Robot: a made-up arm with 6 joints. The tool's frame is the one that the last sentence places.
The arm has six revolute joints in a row. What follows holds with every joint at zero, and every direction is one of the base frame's.
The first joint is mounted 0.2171 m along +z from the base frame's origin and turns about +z.
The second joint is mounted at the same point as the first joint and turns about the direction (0, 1, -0.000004).
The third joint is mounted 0.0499 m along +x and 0.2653 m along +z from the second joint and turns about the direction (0, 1, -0.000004).
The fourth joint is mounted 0.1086 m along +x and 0.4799 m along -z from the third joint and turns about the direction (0, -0.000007, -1).
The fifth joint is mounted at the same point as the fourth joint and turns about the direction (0, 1, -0.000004).
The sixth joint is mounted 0.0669 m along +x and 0.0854 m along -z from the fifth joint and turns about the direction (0, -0.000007, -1).
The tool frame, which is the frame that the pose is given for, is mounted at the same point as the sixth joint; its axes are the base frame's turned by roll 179.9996, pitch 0 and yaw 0 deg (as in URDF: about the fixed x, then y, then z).
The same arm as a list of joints. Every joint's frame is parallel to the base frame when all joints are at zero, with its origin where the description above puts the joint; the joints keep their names.
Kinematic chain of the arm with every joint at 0, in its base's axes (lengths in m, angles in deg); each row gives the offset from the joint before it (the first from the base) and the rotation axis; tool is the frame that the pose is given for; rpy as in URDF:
joint 1: xyz 0 0 0.2171 axis +z
joint 2: xyz 0 0 0 axis +y
joint 3: xyz 0.0499 0 0.2653 axis +y
joint 4: xyz 0.1086 0 -0.4799 axis -z
joint 5: xyz 0 0 0 axis +y
joint 6: xyz 0.0669 0 -0.0854 axis -z
tool: xyz 0 0 0 rpy 180 0 0

